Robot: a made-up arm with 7 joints. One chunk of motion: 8 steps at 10 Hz.
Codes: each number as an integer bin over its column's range. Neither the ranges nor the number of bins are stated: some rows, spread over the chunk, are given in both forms.
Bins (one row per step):
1: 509 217 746 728 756 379 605
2: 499 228 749 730 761 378 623
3: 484 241 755 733 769 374 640
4: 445 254 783 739 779 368 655
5: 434 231 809 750 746 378 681
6: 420 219 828 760 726 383 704
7: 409 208 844 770 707 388 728
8: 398 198 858 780 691 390 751
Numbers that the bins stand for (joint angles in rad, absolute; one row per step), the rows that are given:
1: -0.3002 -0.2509 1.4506 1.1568 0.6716 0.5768 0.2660
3: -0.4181 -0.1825 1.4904 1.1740 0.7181 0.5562 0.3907
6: -0.7198 -0.2452 1.8134 1.2670 0.5644 0.5934 0.6187
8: -0.8235 -0.3051 1.9462 1.3359 0.4393 0.6223 0.7862
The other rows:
2: -0.3474 -0.2195 1.4639 1.1637 0.6895 0.5727 0.3301
4: -0.6020 -0.1454 1.6143 1.1947 0.7538 0.5314 0.4441
5: -0.6538 -0.2110 1.7294 1.2326 0.6359 0.5727 0.5368
7: -0.7717 -0.2766 1.8842 1.3015 0.4965 0.6140 0.7043

